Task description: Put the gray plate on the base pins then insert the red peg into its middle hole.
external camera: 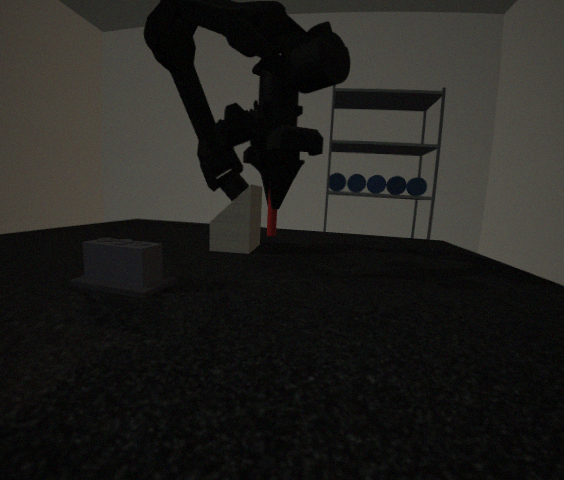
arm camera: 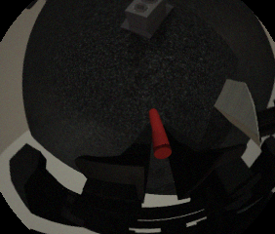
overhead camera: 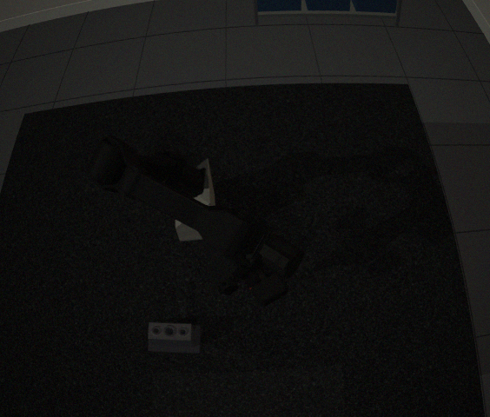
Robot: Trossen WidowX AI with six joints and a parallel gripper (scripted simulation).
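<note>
The gray plate is 120 mm ahead of my gripper tip, 170 mm to the right of it and 60 mm below it. The rest, counted from my gripper tip: red peg right at my gripper tip.
</note>
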